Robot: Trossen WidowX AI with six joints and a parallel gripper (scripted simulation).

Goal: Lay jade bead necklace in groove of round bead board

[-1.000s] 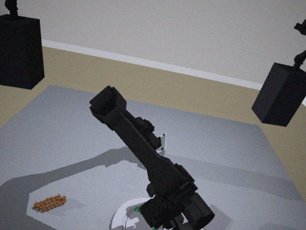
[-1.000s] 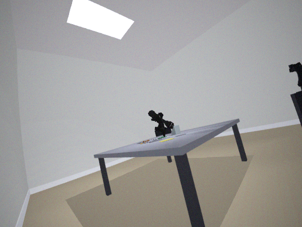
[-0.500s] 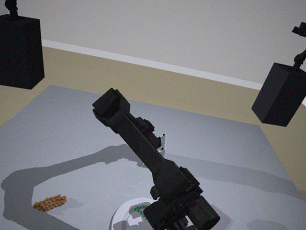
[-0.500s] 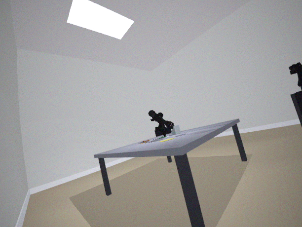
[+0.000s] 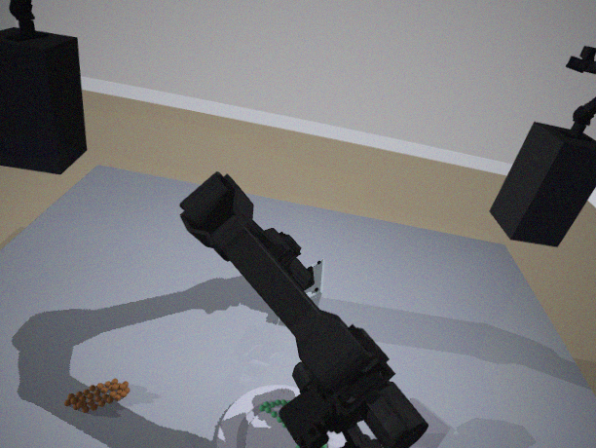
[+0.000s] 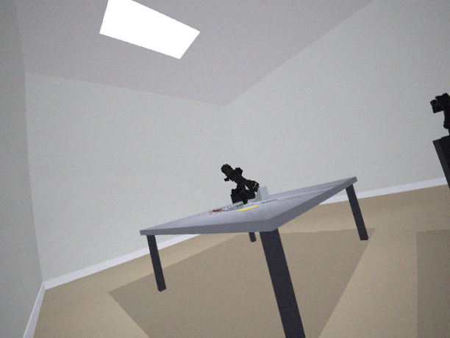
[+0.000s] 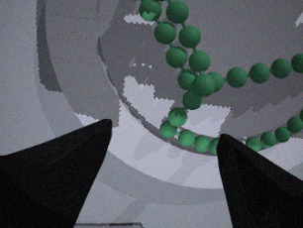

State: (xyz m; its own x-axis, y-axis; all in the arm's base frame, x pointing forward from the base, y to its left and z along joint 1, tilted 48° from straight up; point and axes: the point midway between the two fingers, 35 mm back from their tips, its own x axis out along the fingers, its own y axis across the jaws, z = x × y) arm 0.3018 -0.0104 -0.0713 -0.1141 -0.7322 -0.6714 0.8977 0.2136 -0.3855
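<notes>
My gripper tip is 6 cm to the left of the round bead board and 1 cm above it. Also, from my gripper tip: yellow strip (19 cm ahead, 16 cm to the left, 2 cm below); flat grey square (17 cm to the left, 5 cm behind, 2 cm below).
</notes>
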